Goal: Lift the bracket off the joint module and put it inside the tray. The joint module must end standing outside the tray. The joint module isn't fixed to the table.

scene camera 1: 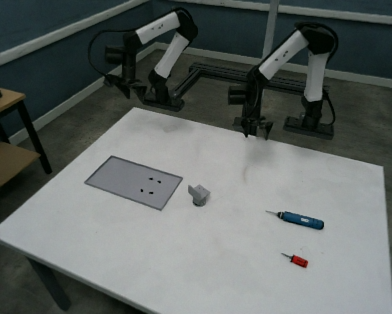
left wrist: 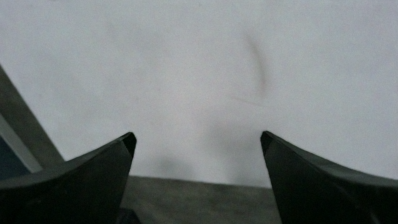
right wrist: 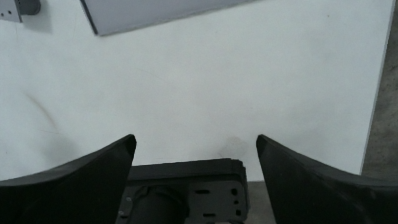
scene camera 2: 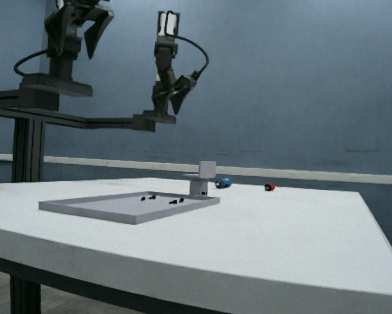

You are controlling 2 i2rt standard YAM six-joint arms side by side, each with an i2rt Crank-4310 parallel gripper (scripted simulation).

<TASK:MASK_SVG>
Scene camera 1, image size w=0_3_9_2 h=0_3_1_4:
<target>tray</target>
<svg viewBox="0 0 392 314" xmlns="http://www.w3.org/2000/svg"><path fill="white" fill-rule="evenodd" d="M84 184L162 211L183 180L183 177L111 155L84 181Z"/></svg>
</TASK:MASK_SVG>
